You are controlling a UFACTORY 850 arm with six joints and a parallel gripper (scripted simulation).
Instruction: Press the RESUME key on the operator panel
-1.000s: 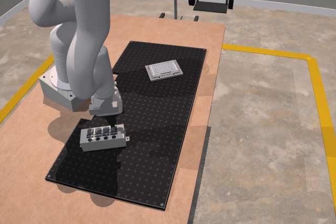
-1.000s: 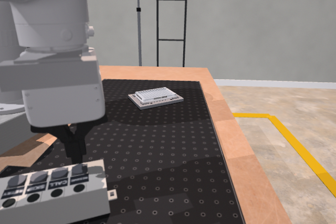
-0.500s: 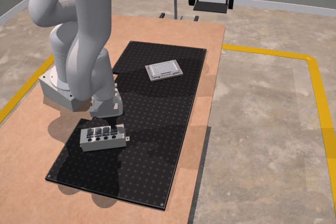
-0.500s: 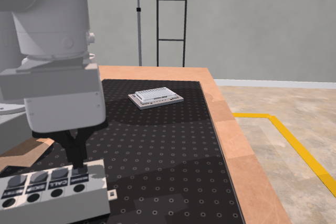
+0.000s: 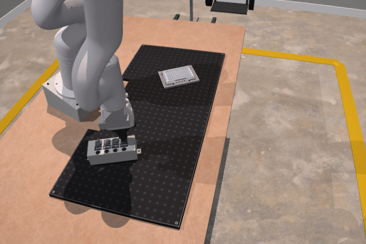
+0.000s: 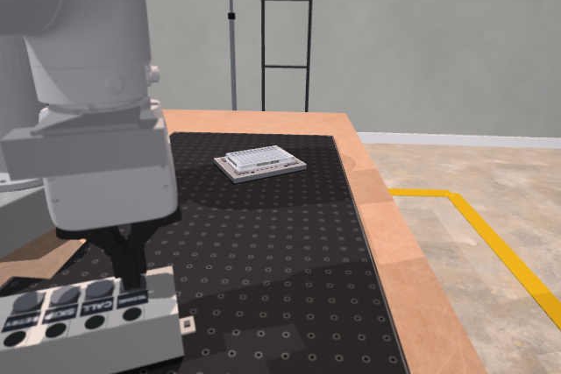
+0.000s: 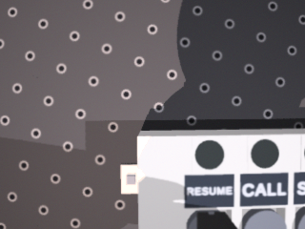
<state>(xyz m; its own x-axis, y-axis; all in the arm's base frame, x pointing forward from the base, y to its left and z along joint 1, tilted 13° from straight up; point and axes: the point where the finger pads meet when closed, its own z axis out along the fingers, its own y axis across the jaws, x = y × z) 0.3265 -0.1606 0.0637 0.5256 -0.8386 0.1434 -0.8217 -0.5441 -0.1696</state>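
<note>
The grey operator panel lies 40 mm behind my hand, 30 mm to the right of it and 30 mm below it. Also, from my hand: white well plate (440 mm to the left, 60 mm below).
</note>
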